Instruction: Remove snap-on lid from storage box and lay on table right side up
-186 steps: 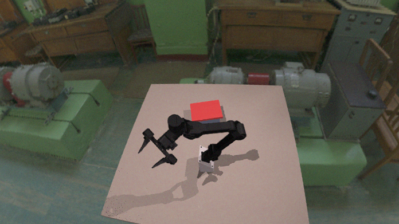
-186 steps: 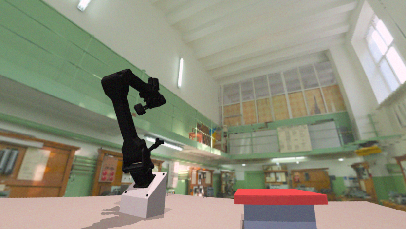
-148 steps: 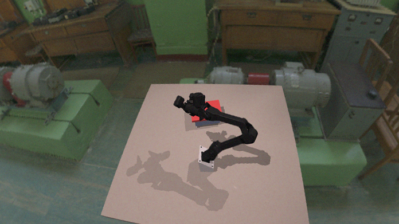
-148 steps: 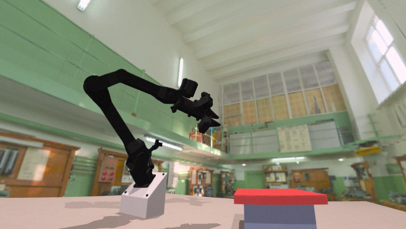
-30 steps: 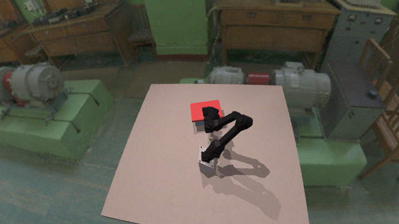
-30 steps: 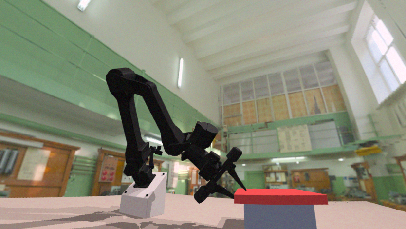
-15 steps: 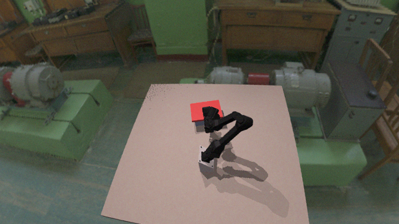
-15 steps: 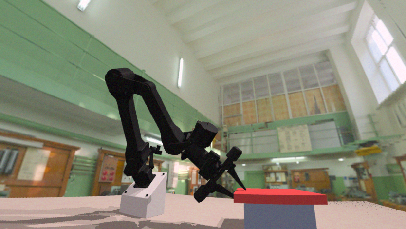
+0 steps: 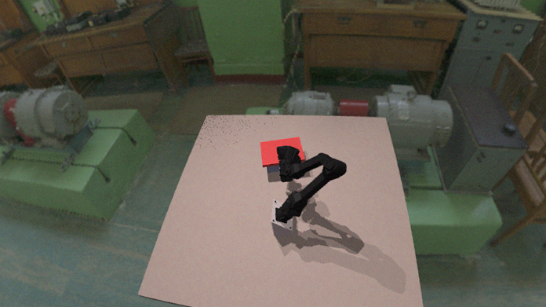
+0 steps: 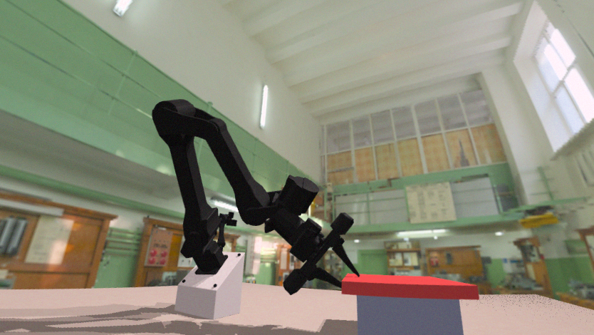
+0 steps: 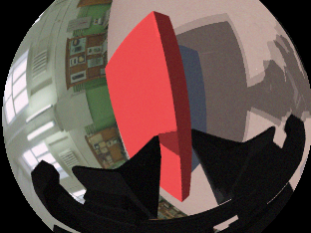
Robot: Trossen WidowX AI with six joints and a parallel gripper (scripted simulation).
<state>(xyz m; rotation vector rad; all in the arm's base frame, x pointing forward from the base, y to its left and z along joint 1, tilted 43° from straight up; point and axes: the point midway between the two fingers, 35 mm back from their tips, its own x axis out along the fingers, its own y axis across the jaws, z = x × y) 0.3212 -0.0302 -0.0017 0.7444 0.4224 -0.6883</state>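
Now: gripper tip 8 cm short of the lid and 1 cm to the right of it. Round my gripper tip: grey-blue storage box (8 cm ahead, 1 cm to the left, 4 cm below).
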